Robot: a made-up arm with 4 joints. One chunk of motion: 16 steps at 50 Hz.
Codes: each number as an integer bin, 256 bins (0 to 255) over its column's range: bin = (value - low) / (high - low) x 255, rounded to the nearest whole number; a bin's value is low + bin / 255 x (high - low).
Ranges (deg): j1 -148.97..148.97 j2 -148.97..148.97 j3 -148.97..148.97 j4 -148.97..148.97
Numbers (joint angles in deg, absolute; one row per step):
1: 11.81 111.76 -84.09 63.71
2: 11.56 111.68 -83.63 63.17
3: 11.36 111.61 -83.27 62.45
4: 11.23 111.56 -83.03 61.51
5: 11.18 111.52 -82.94 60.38
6: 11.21 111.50 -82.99 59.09
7: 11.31 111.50 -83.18 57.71
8: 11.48 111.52 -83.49 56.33
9: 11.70 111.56 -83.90 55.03
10: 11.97 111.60 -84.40 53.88
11: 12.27 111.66 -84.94 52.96
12: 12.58 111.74 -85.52 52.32
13: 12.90 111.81 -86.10 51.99
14: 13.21 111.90 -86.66 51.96
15: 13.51 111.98 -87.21 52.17
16: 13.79 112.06 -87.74 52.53
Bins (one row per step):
1: 138 223 56 182
2: 137 223 56 182
3: 137 223 56 181
4: 137 223 56 180
5: 137 223 57 179
6: 137 223 56 178
7: 137 223 56 177
8: 137 223 56 176
9: 138 223 56 175
10: 138 223 55 174
11: 138 223 55 173
12: 138 223 54 172
13: 139 223 54 172
14: 139 223 53 172
15: 139 223 53 172
16: 139 223 52 172

